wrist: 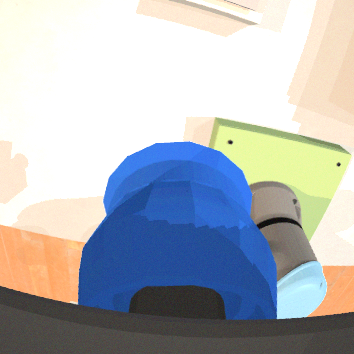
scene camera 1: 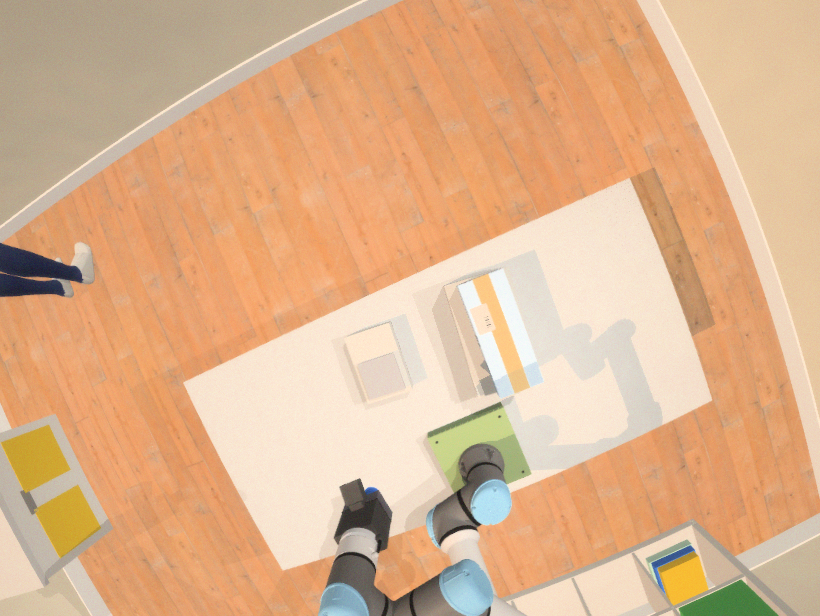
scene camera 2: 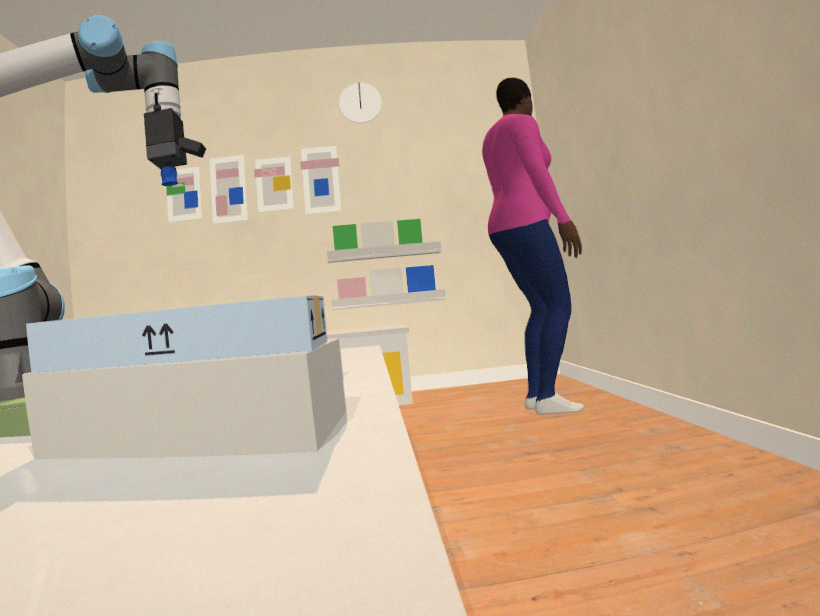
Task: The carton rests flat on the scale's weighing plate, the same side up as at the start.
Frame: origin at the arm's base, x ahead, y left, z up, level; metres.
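Where they show: hand, its tool point: [wrist: 177, 210] [scene camera 2: 169, 183]; arm's base, origin of its link: [wrist: 261, 213] [scene camera 1: 481, 463] [scene camera 2: 18, 395].
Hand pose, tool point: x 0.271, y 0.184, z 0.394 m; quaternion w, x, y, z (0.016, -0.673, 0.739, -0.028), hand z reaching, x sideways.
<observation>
Each offset is from my tool point to the top centre of the thing. "spot": to the spot under its first point.
The carton {dx +0.100, dy -0.453, dz -0.274 m} [scene camera 1: 510, 331] [scene camera 2: 225, 330] is long, pale blue and white, with an orange tape strip, a label on top and up arrows on its side. It sits upright on or in a large beige box-shaped base {dx +0.104, dy -0.438, dz -0.334 m} [scene camera 1: 453, 344] [scene camera 2: 172, 414]; which of the two is hard to tell. A small beige body with a grey square plate {dx +0.201, dy -0.078, dz -0.363 m} [scene camera 1: 381, 375] looks like the scale; nothing shows on the plate. Part of its edge {spot: dx +0.082, dy -0.099, dz -0.379 m} [wrist: 242, 14] shows at the top of the wrist view. My gripper [scene camera 1: 371, 491] [scene camera 2: 169, 176] [wrist: 177, 165], a blue suction cup, hangs open and empty above the table, away from carton and scale.
The green mounting plate [scene camera 1: 457, 438] [wrist: 270, 150] carries the arm's base near the carton's lower end in scene camera 1. A shelf unit [scene camera 1: 722, 553] with folders stands at the lower right. A person [scene camera 1: 39, 266] [scene camera 2: 520, 175] stands beyond the table. A cabinet with yellow panels [scene camera 1: 68, 520] is at left.
</observation>
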